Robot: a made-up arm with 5 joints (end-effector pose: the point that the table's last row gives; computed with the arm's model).
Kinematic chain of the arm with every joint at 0, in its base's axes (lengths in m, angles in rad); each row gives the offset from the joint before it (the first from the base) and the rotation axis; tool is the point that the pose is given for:
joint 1: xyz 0 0 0.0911 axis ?
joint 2: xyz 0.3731 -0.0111 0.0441 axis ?
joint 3: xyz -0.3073 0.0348 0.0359 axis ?
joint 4: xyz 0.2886 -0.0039 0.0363 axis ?
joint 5: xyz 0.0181 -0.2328 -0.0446 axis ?
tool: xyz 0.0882 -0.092 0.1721
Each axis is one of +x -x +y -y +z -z.
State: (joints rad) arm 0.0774 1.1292 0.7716 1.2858 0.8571
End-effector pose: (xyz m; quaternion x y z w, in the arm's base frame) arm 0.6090 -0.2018 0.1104 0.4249 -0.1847 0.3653 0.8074
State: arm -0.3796 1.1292 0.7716 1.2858 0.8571
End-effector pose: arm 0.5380 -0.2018 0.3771 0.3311 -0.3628 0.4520 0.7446
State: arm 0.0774 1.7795 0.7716 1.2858 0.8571
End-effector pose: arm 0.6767 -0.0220 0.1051 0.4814 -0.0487 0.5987 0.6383
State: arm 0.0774 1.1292 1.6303 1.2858 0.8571
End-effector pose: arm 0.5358 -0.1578 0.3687 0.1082 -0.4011 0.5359 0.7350
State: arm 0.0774 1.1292 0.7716 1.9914 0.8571
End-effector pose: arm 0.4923 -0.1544 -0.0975 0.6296 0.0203 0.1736 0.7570
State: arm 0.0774 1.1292 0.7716 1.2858 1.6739
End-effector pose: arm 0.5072 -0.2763 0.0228 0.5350 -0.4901 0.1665 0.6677
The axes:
joint 1: +y
joint 2: +z
joint 3: -x
joint 4: +x
joint 5: -y

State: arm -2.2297 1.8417 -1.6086 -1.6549 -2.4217
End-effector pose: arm -0.3069 0.1238 0.7196 -0.5701 0.0396 -0.5556 0.6040
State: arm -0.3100 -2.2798 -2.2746 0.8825 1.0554
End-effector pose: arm 0.6824 -0.1489 0.2484 -0.3916 0.7029 0.1455 0.5757
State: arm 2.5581 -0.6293 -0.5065 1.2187 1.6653
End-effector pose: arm -0.3266 0.1250 0.1334 -0.5445 0.0550 -0.5155 0.6594
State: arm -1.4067 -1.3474 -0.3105 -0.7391 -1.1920
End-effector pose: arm -0.1687 -0.2651 0.2422 0.5427 0.0501 -0.3236 0.7735
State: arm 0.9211 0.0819 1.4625 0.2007 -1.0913
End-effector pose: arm 0.6512 -0.0648 -0.1312 -0.5901 0.6687 -0.0172 0.4521
